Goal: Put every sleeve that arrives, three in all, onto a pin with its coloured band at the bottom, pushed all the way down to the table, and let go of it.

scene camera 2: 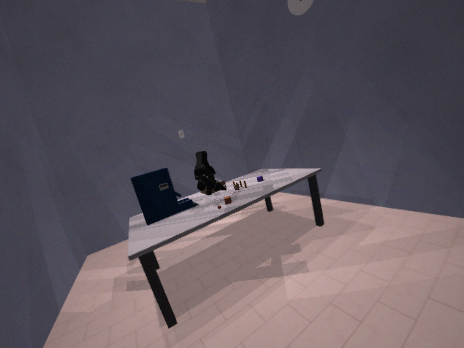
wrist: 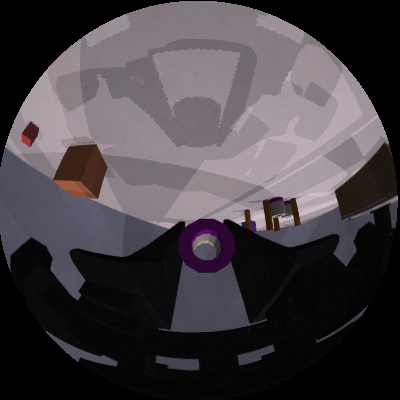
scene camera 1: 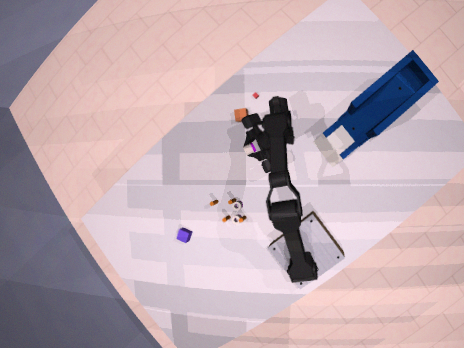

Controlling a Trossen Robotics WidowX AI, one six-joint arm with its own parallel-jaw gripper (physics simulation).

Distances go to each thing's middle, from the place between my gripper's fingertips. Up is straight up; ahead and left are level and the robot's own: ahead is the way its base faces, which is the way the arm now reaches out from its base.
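Scene:
Picture the orange cube [wrist: 80,172]: my hand is 12 cm short of it, 4 cm above it and 4 cm to the left of it.

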